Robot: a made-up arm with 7 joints.
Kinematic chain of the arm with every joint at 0, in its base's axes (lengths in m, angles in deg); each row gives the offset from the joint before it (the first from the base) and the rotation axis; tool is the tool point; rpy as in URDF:
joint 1: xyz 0 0 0.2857 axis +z
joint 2: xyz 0 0 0 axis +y
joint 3: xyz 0 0 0.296 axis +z
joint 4: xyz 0.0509 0 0 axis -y
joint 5: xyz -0.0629 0 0.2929 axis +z
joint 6: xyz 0 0 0 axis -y
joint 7: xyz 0.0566 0 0 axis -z
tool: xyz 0 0 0 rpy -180 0 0
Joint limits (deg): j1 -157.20..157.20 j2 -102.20..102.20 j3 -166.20..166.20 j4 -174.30..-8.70 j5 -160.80..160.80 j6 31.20..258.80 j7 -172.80..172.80
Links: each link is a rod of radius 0.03 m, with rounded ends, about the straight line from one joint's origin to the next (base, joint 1, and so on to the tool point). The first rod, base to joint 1, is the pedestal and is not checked.
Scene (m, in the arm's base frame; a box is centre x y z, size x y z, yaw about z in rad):
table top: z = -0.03
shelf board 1: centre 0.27 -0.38 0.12 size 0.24 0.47 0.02 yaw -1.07
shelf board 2: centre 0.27 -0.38 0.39 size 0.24 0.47 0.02 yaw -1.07
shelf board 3: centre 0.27 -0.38 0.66 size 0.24 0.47 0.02 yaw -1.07
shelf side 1: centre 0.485 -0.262 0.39 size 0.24 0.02 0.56 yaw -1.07
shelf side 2: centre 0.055 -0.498 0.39 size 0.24 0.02 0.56 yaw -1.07
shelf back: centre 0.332 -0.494 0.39 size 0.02 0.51 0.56 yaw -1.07
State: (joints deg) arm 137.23 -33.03 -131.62 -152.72 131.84 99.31 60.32
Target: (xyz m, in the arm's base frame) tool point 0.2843 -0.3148 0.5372
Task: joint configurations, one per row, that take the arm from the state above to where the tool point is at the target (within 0.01 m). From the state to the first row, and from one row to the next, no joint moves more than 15 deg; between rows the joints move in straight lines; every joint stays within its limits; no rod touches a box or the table.
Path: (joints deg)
1: 131.00 -19.91 -136.64 -142.93 128.55 95.27 51.63
2: 124.78 -6.80 -141.66 -133.13 125.27 91.24 42.94
3: 118.55 6.32 -146.69 -123.34 121.98 87.20 34.26
4: 114.36 0.90 -151.51 -112.62 126.44 91.67 47.29
5: 110.17 -4.52 -156.33 -101.90 130.90 96.14 60.32

